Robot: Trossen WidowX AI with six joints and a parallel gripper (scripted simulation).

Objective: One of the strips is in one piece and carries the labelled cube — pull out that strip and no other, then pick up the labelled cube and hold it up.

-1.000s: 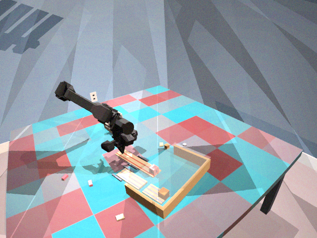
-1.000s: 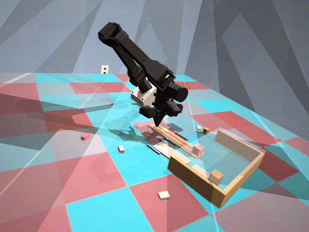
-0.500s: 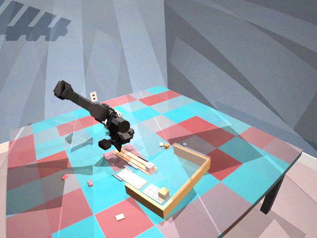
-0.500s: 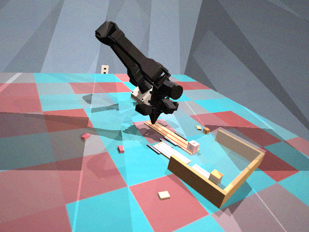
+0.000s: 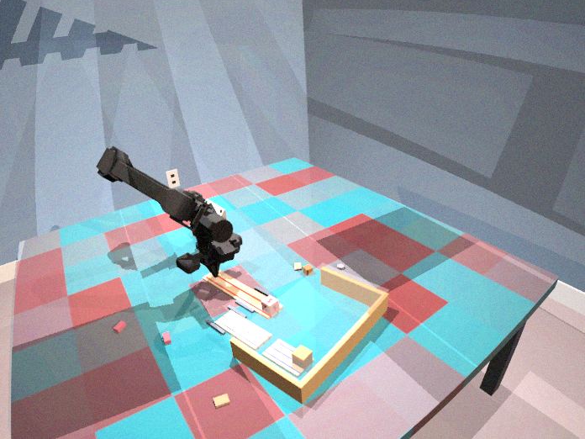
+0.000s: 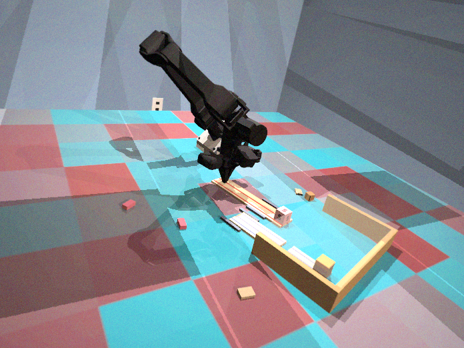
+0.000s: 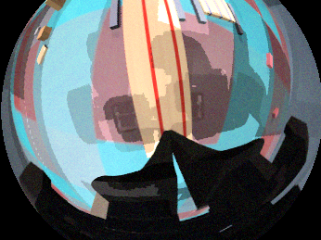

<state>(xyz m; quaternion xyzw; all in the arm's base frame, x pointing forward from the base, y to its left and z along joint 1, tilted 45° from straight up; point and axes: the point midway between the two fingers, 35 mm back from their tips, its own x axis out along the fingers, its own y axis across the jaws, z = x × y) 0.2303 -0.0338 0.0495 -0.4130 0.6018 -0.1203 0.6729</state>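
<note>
The labelled cube marked s lies 200 mm ahead of my gripper tip, 80 mm to the left of it and 20 mm above it.
</note>
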